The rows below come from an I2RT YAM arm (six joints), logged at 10 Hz.
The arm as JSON. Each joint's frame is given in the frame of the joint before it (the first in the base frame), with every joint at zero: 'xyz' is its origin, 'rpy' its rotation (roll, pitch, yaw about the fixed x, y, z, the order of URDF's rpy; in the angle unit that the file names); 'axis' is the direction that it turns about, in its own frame. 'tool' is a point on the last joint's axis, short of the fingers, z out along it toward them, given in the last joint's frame.
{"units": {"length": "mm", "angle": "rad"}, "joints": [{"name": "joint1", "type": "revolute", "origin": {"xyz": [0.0, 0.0, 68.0], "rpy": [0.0, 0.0, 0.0]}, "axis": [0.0, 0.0, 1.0]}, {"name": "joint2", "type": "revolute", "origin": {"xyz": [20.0, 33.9, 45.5], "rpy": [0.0, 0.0, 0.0]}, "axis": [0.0, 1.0, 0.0]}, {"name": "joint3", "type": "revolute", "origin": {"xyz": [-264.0, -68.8, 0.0], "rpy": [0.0, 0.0, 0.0]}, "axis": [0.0, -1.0, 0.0]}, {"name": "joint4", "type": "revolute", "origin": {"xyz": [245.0, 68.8, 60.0], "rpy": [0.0, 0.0, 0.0]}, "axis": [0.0, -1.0, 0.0]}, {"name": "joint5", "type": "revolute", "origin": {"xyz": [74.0, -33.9, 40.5], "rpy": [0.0, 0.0, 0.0]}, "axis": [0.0, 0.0, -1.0]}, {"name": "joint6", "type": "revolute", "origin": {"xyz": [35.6, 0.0, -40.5], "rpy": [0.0, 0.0, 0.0]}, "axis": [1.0, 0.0, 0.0]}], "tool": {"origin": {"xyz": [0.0, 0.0, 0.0], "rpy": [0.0, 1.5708, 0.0]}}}
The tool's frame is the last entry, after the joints.
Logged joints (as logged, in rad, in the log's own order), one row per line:
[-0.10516, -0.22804, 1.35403, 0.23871, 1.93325, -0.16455]
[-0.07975, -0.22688, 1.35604, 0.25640, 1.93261, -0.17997]
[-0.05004, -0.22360, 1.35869, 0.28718, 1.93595, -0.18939]
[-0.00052, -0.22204, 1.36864, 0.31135, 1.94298, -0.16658]
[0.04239, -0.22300, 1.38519, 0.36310, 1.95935, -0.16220]
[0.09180, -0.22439, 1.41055, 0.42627, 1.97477, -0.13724]
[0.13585, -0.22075, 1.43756, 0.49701, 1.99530, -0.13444]
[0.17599, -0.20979, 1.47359, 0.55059, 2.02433, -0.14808]
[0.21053, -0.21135, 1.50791, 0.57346, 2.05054, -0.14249]
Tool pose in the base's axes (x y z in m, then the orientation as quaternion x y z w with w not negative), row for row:
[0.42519, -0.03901, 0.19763, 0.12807, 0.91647, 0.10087, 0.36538]
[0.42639, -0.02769, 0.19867, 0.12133, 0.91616, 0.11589, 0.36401]
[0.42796, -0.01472, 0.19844, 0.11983, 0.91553, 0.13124, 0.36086]
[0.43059, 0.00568, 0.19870, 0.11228, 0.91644, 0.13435, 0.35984]
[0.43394, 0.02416, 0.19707, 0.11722, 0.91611, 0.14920, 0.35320]
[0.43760, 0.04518, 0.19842, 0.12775, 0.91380, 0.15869, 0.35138]
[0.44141, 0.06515, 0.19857, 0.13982, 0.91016, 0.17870, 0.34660]
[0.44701, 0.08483, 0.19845, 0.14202, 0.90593, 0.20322, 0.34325]
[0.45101, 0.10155, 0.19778, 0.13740, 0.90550, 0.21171, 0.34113]
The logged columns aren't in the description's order. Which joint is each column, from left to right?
Columns, left to right: joint1, joint4, joint3, joint6, joint2, joint5.
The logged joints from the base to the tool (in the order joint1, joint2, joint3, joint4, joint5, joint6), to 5 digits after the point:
[-0.10516, 1.93325, 1.35403, -0.22804, -0.16455, 0.23871]
[-0.07975, 1.93261, 1.35604, -0.22688, -0.17997, 0.25640]
[-0.05004, 1.93595, 1.35869, -0.22360, -0.18939, 0.28718]
[-0.00052, 1.94298, 1.36864, -0.22204, -0.16658, 0.31135]
[0.04239, 1.95935, 1.38519, -0.22300, -0.16220, 0.36310]
[0.09180, 1.97477, 1.41055, -0.22439, -0.13724, 0.42627]
[0.13585, 1.99530, 1.43756, -0.22075, -0.13444, 0.49701]
[0.17599, 2.02433, 1.47359, -0.20979, -0.14808, 0.55059]
[0.21053, 2.05054, 1.50791, -0.21135, -0.14249, 0.57346]

